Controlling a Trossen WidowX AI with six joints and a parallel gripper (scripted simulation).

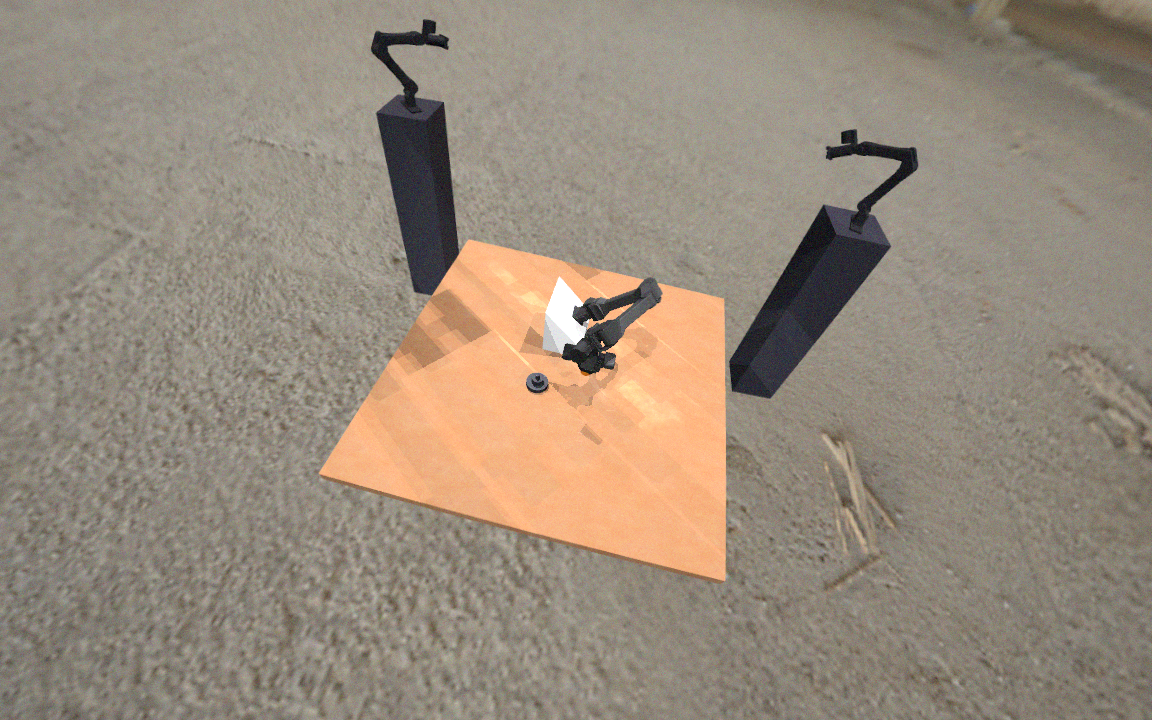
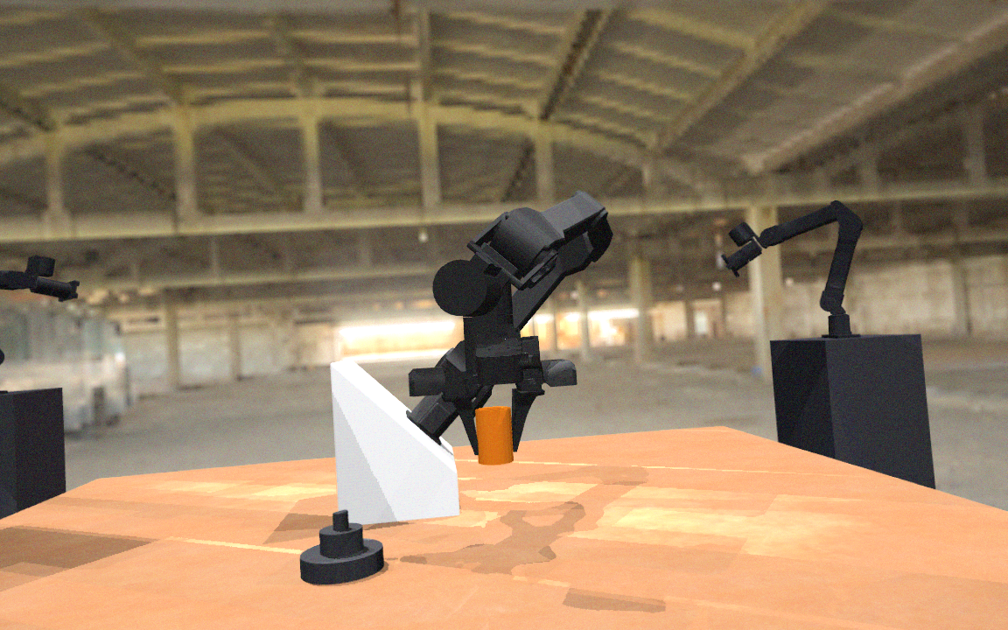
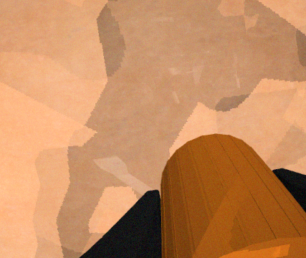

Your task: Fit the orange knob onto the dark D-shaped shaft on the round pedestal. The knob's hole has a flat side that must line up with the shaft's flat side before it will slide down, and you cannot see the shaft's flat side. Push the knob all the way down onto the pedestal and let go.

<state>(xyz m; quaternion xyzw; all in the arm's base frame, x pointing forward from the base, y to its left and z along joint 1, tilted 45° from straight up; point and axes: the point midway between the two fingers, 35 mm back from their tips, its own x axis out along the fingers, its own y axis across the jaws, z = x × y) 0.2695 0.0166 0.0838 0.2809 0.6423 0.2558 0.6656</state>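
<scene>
My gripper tip is now 30 mm short of the pedestal, 170 mm to the left of it and 70 mm above it. Round my gripper tip: knob 20 mm above.
</scene>
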